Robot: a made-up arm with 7 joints.
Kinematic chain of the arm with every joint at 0, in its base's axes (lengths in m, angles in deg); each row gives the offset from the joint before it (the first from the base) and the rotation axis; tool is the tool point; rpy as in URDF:
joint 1: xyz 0 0 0.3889 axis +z
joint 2: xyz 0 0 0 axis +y
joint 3: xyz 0 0 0.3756 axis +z
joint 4: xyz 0.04 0 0 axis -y
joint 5: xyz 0.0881 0 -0.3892 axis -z
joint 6: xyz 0 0 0 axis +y
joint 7: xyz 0.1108 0 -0.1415 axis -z
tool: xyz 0 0 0 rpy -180 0 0
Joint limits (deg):
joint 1: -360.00..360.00
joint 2: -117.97..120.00
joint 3: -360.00..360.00
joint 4: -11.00..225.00
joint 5: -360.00..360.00
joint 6: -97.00..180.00
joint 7: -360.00..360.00
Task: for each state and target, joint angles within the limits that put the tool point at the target. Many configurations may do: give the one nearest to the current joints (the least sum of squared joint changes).
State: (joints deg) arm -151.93 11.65 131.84 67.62 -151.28 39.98 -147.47
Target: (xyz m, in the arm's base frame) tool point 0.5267 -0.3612 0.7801
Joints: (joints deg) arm -161.58 -5.52 125.35 83.99 -151.67 46.31 -147.47
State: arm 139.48 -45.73 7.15 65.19 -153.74 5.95 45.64
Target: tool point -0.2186 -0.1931 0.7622
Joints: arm 155.13 -61.29 27.30 57.12 -150.69 -6.19 45.64
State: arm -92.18 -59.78 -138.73 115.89 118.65 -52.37 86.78
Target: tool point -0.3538 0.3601 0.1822
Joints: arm -73.95 -68.08 -128.22 88.67 132.38 -57.78 86.78
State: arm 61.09 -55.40 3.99 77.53 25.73 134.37 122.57
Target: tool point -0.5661 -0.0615 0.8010
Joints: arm 44.45 -78.27 33.27 113.71 45.49 112.16 122.57
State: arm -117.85 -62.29 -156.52 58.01 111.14 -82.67 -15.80
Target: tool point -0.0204 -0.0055 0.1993
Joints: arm -116.23 -96.85 -139.52 25.27 141.71 -54.64 -15.80
